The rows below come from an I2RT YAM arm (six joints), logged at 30 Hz.
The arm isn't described. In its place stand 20 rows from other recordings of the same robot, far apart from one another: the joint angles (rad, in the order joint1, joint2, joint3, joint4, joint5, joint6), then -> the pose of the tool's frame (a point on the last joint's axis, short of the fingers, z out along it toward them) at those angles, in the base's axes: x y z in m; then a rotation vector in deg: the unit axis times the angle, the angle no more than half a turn.
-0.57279, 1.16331, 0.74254, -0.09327, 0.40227, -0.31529 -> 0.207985 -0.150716 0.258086 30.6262 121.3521 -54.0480
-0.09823, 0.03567, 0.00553, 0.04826, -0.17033, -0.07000 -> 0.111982 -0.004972 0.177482 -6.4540 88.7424 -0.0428
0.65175, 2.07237, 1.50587, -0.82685, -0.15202, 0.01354 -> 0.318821 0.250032 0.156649 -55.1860 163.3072 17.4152
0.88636, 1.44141, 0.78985, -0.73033, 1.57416, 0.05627 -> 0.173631 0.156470 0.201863 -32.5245 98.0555 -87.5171
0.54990, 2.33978, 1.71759, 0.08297, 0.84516, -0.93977 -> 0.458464 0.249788 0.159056 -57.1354 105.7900 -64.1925
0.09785, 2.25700, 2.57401, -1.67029, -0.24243, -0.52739 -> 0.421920 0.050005 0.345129 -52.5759 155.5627 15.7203
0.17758, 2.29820, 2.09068, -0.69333, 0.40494, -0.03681 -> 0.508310 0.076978 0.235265 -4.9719 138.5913 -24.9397
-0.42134, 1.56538, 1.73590, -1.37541, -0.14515, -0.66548 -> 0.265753 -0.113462 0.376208 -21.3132 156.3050 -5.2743
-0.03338, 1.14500, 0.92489, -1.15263, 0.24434, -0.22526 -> 0.184112 -0.014765 0.252569 -14.1448 168.5141 -22.7548
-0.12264, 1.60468, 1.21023, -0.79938, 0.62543, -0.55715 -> 0.311127 -0.059348 0.242950 -25.0676 159.7378 -59.4577
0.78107, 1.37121, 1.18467, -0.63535, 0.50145, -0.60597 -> 0.218826 0.192843 0.308718 -74.3542 110.2836 -29.2165
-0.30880, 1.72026, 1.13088, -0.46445, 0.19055, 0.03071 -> 0.331565 -0.112848 0.193536 29.2651 148.1574 -19.8206
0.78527, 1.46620, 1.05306, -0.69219, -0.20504, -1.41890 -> 0.199800 0.209999 0.235373 -136.4427 64.9579 3.6131
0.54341, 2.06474, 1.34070, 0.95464, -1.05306, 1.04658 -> 0.375721 0.263104 0.249542 -38.6225 96.3355 109.4575
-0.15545, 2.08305, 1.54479, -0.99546, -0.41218, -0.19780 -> 0.391918 -0.046983 0.162989 -4.2675 170.3175 34.5081
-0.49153, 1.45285, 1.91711, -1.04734, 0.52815, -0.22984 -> 0.228313 -0.142577 0.481343 34.7142 122.8495 -55.9617
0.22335, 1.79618, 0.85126, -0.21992, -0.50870, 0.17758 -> 0.301043 0.086159 0.110862 -11.9707 156.4998 46.3548
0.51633, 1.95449, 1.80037, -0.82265, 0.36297, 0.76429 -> 0.380339 0.201384 0.291082 25.2359 138.6148 5.0225
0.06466, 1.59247, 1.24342, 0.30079, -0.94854, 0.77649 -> 0.368461 0.052846 0.345459 -10.1546 102.2169 79.1379
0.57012, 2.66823, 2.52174, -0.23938, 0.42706, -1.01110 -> 0.517001 0.313954 0.217403 -68.4914 90.9095 -40.4119
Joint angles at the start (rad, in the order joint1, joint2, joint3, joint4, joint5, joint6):
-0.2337, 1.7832, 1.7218, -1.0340, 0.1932, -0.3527
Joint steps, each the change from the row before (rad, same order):
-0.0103, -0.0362, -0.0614, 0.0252, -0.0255, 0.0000
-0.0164, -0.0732, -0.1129, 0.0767, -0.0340, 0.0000
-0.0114, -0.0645, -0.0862, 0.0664, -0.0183, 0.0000
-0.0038, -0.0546, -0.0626, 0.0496, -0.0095, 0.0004
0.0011, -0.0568, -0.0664, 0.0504, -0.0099, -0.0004
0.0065, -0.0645, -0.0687, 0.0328, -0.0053, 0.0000
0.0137, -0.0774, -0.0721, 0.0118, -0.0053, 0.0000
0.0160, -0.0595, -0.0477, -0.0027, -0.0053, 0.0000
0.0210, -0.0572, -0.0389, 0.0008, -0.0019, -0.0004
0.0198, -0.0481, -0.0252, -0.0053, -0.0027, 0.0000
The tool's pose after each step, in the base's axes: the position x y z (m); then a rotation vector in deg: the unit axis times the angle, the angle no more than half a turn. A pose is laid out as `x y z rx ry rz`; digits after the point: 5 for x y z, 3 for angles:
0.35322 -0.09406 0.31500 -5.271 155.025 -23.503
0.33826 -0.09504 0.30952 -4.373 152.785 -21.835
0.32560 -0.09500 0.30770 -3.594 150.164 -21.450
0.31532 -0.09308 0.30830 -3.250 147.733 -21.530
0.30480 -0.08938 0.30778 -3.371 145.311 -21.485
0.29158 -0.08341 0.30683 -3.821 143.588 -21.428
0.27461 -0.07452 0.30574 -4.840 142.468 -21.005
0.26152 -0.06646 0.30553 -6.058 141.783 -20.390
0.24993 -0.05803 0.30697 -7.500 140.509 -20.032
0.24013 -0.05079 0.30955 -8.837 139.312 -19.593

